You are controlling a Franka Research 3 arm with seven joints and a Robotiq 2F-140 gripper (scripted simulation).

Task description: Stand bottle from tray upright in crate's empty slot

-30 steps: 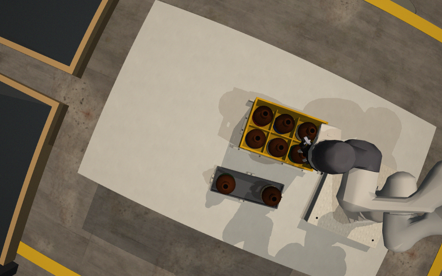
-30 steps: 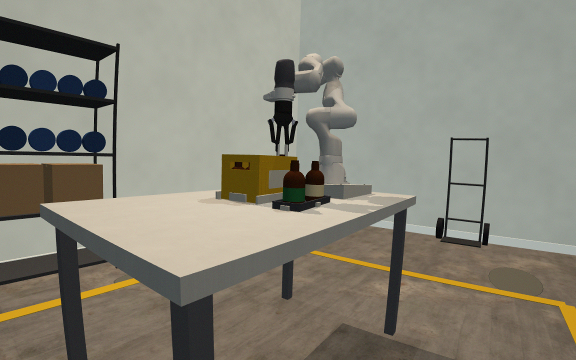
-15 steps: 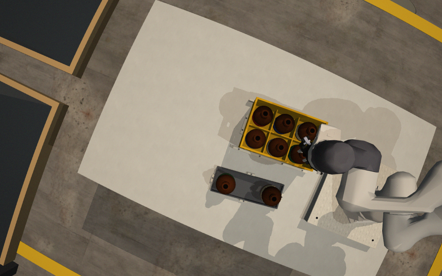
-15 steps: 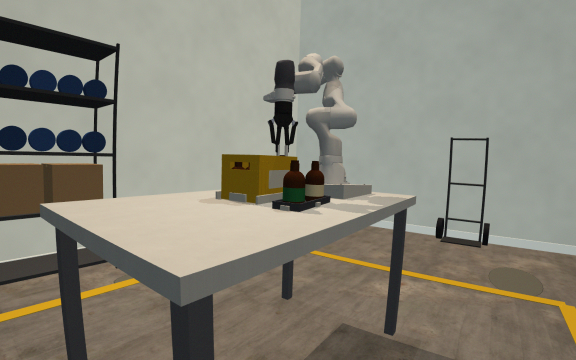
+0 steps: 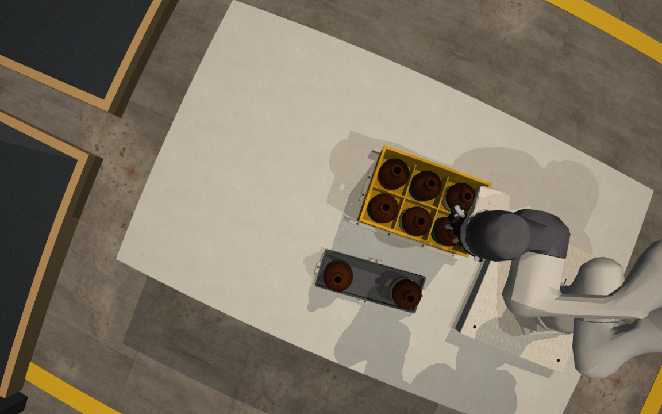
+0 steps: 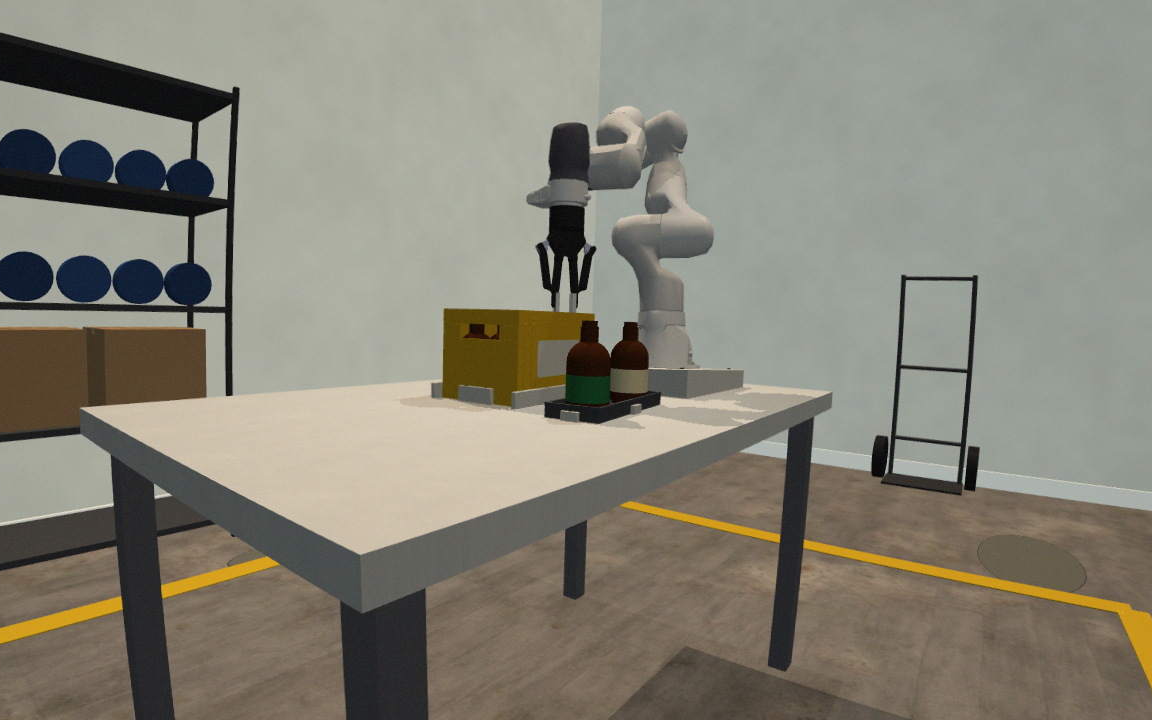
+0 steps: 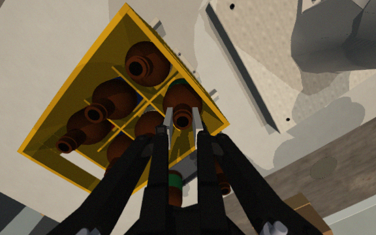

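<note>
Now: hand 100 mm above the yellow crate, 80 mm short of it and 50 mm to the left of it. Also, from my hand: dark tray (180 mm to the left, 170 mm below, 150 mm ahead).
</note>
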